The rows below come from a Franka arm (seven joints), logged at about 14 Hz.
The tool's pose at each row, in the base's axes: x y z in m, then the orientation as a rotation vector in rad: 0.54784, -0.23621, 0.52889, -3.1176, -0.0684, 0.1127; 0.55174, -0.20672, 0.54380, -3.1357, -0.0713, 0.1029; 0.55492, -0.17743, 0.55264, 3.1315, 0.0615, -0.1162; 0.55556, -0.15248, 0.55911, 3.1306, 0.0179, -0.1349; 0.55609, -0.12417, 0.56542, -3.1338, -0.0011, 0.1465; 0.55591, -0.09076, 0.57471, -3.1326, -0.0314, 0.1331; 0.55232, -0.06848, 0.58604, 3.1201, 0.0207, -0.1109; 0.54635, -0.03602, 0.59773, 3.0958, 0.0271, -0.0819; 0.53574, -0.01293, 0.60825, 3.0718, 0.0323, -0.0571; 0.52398, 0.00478, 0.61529, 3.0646, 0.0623, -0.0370
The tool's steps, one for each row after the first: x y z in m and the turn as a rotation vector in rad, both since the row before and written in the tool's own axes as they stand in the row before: 0.00413, -0.02963, -0.01457, -0.0180, 0.0062, -0.0010; 0.00392, -0.02916, -0.00897, -0.0103, -0.0088, 0.0066; 0.00113, -0.02487, -0.00672, 0.0006, -0.0121, 0.0278; 0.00030, -0.02825, -0.00657, 0.0129, -0.0073, 0.0101; -0.00102, -0.03345, -0.00909, 0.0007, 0.0085, -0.0194; -0.00409, -0.02242, -0.01087, -0.0253, 0.0136, 0.0078; -0.00638, -0.03231, -0.01188, -0.0254, 0.0180, -0.0032; -0.01078, -0.02280, -0.01098, -0.0247, 0.0156, -0.0025; -0.01167, -0.01744, -0.00782, -0.0075, 0.0136, -0.0190
